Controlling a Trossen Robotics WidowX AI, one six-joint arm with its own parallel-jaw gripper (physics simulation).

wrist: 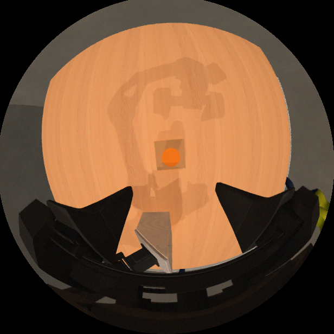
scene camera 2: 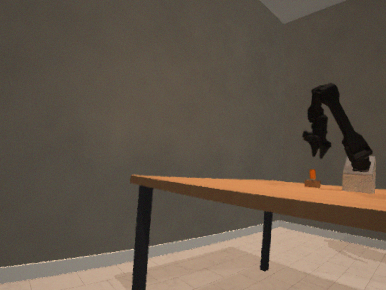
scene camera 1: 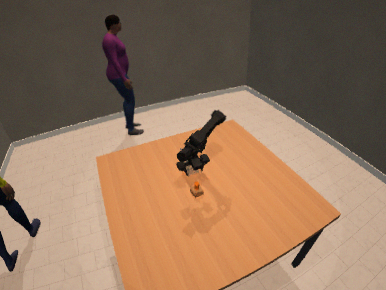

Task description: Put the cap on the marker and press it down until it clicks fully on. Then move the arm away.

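Where they show: gripper, fingertip midpoint: (scene camera 2: 317,157) (scene camera 1: 194,173); arm's base at its link origin: (scene camera 2: 361,166).
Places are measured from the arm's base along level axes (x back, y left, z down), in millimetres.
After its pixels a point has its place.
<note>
The orange cap (scene camera 1: 196,185) {x -260, y -70, z 25 mm} (scene camera 2: 313,174) {x -238, y -51, z 46 mm} (wrist: 171,157) stands upright above the middle of a small brown block (scene camera 1: 197,192) {x -273, y -69, z 76 mm} (scene camera 2: 312,184) {x -233, y -32, z 97 mm} (wrist: 177,144). The marker's body cannot be told apart under it, and whether the cap is fully clicked on cannot be told. My gripper (scene camera 1: 195,171) {x -226, y -66, z -43 mm} (scene camera 2: 318,156) {x -226, y -66, z -43 mm} (wrist: 175,189) is open and empty, pointing down. It hangs above the cap, apart from it, with a clear gap in the scene camera 2 view. In the wrist view the round cap top shows beyond the spread fingertips.
The block rests on the wooden table (scene camera 1: 150,225) {x -370, y -406, z 113 mm} (scene camera 2: 225,187) {x -282, y 582, z 113 mm} (wrist: 80,125). The arm's pale base box (scene camera 2: 358,181) {x -5, y 30, z 66 mm} (wrist: 157,227) stands near the block. A person in purple (scene camera 1: 116,60) stands beyond the table. Part of another person (scene camera 1: 16,207) shows at the left. The arm's shadow falls around the block.
</note>
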